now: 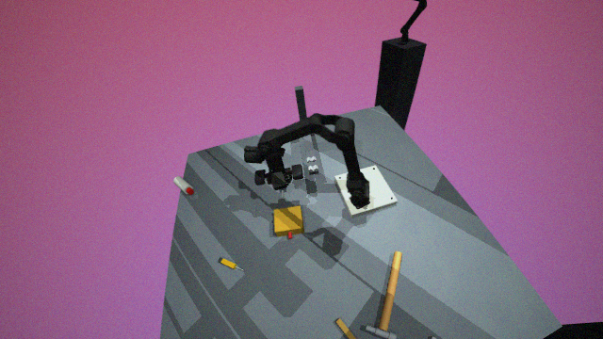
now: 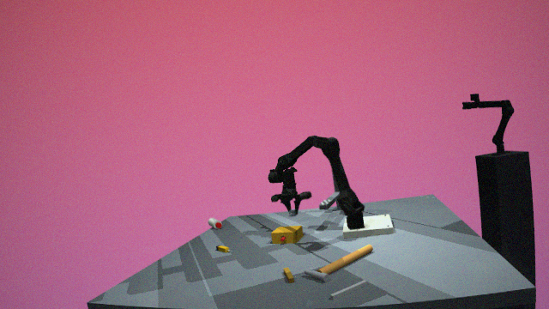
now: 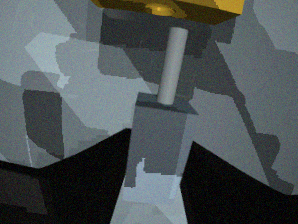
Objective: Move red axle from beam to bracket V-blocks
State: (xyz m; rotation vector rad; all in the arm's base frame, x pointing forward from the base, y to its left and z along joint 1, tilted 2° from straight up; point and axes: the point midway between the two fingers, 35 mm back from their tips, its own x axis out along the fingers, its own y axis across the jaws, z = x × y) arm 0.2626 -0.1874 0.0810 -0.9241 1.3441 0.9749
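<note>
Right now my gripper tip is 130 mm to the right of the yellow beam, 60 mm above it and 40 mm short of it. The rest, counted from my gripper tip: small yellow screwdriver 310 mm ahead, 190 mm to the left, 80 mm below; then small pale block 20 mm to the left, 10 mm ahead, 10 mm above; then grey bar 730 mm to the left, 140 mm behind, 80 mm below.
</note>
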